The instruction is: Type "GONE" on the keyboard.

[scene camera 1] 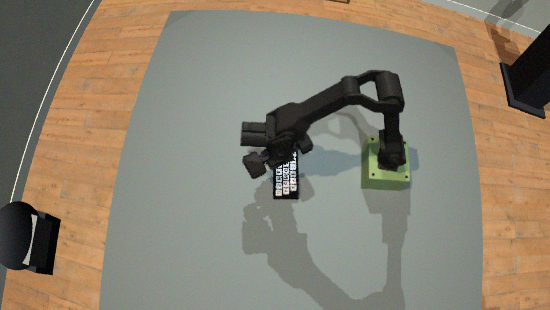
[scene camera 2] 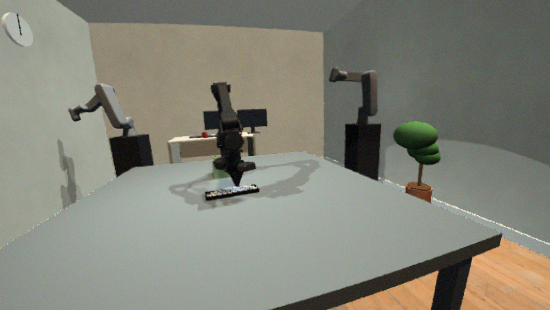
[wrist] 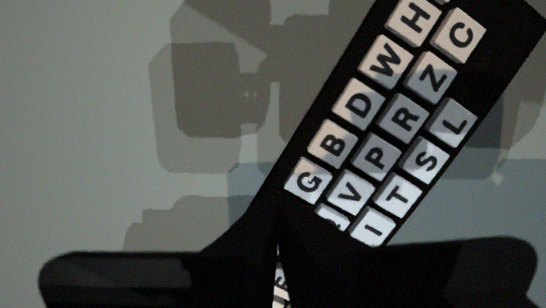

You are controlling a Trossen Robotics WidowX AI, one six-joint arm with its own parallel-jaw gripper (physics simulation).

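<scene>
The black keyboard with white letter keys lies flat on the table. My gripper is shut and empty, pointing down over it. In the wrist view its tips are low over the keyboard, right beside the G key; I cannot tell if they touch a key. The fingers hide the N, E and K keys and part of the Q key. The O key does not show in the wrist view. The V key and B key show near G.
The arm's green base block stands on the grey table. Arm shadows fall across the table and partly over the keys. Beyond the table are a desk with monitors, two pedestal-mounted arms and a potted plant.
</scene>
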